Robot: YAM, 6 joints.
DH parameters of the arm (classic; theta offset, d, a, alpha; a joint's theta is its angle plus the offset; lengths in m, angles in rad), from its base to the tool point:
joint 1: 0 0.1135 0.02 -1.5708
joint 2: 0 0 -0.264 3.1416
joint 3: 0.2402 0 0.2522 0
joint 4: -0.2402 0 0.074 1.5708
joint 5: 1.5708 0 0 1.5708
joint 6: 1.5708 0.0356 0 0
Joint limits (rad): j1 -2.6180..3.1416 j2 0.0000..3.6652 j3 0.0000..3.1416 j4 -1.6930..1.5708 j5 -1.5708..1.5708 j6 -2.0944..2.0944
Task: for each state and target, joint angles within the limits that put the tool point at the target. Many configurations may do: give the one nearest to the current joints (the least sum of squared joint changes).
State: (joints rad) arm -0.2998 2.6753 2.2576 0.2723 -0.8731 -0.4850
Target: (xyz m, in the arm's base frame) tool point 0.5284 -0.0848 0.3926
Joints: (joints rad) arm -0.2126 2.3070 2.2960 0.2899 -0.9335 -0.4850
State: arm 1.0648 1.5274 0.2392 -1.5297 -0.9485 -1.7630
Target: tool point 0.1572 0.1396 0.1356
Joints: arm 0.5892 1.7507 0.8254 -1.2529 -0.9378 -1.7630
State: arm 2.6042 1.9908 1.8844 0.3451 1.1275 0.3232
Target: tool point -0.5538 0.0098 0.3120
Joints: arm 3.1416 2.2901 2.0133 0.3611 0.2790 0.3232
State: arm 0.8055 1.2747 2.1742 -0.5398 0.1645 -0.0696
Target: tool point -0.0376 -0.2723 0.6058
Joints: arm 1.4016 0.6672 2.4738 -0.4987 0.2498 -0.0696
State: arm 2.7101 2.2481 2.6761 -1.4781 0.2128 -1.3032
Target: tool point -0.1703 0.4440 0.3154
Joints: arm 1.9567 2.3854 2.6442 -1.4321 0.2651 -1.3032
